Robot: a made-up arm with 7 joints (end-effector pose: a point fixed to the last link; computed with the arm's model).
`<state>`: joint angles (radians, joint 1 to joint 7).
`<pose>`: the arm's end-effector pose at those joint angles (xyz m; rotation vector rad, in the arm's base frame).
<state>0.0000 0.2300 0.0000 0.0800 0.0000 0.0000 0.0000</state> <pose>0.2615 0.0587 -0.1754 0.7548 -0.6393 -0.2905</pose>
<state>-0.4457 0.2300 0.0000 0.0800 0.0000 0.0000 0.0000</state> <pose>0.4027 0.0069 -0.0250 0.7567 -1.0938 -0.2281</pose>
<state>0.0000 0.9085 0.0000 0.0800 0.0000 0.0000 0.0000</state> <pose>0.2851 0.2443 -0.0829 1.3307 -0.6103 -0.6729</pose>
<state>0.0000 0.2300 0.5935 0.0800 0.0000 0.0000 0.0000</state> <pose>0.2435 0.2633 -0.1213 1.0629 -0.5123 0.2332</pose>
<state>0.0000 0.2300 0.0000 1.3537 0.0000 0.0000 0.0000</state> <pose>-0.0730 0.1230 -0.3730 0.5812 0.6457 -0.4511</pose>
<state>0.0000 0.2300 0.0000 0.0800 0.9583 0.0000 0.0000</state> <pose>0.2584 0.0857 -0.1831 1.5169 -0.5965 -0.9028</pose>
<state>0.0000 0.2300 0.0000 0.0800 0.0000 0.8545 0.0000</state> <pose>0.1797 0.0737 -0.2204 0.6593 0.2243 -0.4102</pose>
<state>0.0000 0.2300 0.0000 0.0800 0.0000 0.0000 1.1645</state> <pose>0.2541 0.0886 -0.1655 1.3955 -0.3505 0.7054</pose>
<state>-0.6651 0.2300 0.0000 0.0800 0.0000 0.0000 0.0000</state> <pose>0.4432 -0.0218 0.0680 0.7479 -1.3173 -0.1924</pose>
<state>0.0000 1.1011 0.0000 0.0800 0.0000 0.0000 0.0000</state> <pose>0.2969 0.2812 -0.0368 1.4927 -0.5918 -0.7836</pose>
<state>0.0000 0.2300 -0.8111 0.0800 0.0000 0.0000 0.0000</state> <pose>0.1011 -0.1782 -0.1917 0.2622 -0.7484 -0.9723</pose>
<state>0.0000 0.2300 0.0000 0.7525 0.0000 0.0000 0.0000</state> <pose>0.1182 0.1031 -0.3342 0.6869 0.0408 -0.3888</pose>
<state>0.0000 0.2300 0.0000 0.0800 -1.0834 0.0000 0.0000</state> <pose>0.2715 0.0508 -0.1465 -0.1292 -0.5668 0.3630</pose>
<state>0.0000 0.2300 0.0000 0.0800 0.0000 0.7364 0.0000</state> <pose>0.1930 0.0725 -0.2185 0.6776 0.1053 -0.3966</pose>
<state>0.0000 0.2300 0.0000 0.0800 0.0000 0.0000 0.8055</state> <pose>0.2601 0.0809 -0.1694 1.2173 -0.4567 0.3897</pose>
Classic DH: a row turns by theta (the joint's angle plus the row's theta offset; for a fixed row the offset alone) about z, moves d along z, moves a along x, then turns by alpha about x. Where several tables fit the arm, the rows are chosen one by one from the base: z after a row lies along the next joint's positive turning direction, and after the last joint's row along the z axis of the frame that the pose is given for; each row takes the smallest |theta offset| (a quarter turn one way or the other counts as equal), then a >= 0, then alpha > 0; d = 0 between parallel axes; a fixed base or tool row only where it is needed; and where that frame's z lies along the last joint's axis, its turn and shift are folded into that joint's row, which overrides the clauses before.
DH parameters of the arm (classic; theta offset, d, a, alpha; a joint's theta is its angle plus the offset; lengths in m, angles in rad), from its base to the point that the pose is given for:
base (fixed): -0.071 0.2152 -0.0154 -1.3004
joint 1: -1.3111 0.0148 -0.0035 -1.5708
joint 2: 1.2915 0.0058 -0.0251 1.5708
joint 3: 1.5708 -0.2669 0.0311 -1.5708
joint 4: 1.5708 -0.0287 0.0025 1.5708
joint 5: 0 0.2215 -0.017 -1.5708
joint 6: -1.5708 -0.0178 0.0808 1.5708
joint 7: -1.0582 -0.0235 0.0209 1.1247
tool (fixed): 0.9784 -0.0229 0 0

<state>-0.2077 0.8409 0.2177 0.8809 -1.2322 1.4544 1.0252</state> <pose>0.1438 0.2981 -0.1307 0.5576 1.3707 0.2391</pose>
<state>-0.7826 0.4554 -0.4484 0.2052 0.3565 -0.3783 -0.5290</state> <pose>0.4118 -0.0996 0.0231 0.9785 -1.5787 -1.5129</pose>
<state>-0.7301 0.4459 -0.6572 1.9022 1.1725 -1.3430 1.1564</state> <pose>0.1703 0.1705 -0.2819 1.0932 -1.0628 -1.0862</pose>
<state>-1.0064 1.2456 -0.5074 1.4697 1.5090 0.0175 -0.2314</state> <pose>0.2735 0.5316 0.1245 1.9718 1.2420 -1.5229</pose>
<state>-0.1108 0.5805 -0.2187 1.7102 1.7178 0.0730 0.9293</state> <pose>-0.0807 0.3566 -0.2583 1.7382 -0.0287 -2.2444</pose>
